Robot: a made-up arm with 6 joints. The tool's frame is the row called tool.
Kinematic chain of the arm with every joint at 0, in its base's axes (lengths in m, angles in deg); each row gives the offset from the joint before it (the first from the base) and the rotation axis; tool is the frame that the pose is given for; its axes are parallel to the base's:
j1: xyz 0 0 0.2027 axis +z
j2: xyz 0 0.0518 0 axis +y
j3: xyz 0 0 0.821 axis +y
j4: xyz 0 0 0.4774 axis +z
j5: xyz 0 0 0 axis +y
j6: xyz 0 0 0.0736 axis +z
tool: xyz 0 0 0
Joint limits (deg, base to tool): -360..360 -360..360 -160..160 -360..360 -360..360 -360..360
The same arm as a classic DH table. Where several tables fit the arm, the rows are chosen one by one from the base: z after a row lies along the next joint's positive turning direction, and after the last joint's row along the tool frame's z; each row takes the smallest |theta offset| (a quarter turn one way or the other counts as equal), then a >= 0, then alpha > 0; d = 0 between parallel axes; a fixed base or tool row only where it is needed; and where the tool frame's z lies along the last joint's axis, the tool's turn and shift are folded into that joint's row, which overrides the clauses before.
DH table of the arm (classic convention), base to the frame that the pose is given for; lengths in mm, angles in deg. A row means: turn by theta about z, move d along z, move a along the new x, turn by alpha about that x. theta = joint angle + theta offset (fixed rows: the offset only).
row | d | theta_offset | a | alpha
j1 | 202.7 | 0.00 | 0.0 | -90.00
j2 | 0.0 | -90.00 | 821.0 | 0.00
j3 | 51.8 | 90.00 | 0.0 | 90.00
j4 | 477.4 | 0.00 | 0.0 | -90.00
j5 | 0.0 | 0.00 | 0.0 | 90.00
j6 | 73.6 | 0.00 | 0.0 | 0.00
Joint limits (deg, base to tool): -360.00..360.00 -360.00..360.00 -160.00..160.00 -360.00..360.00 -360.00..360.00 -360.00..360.00

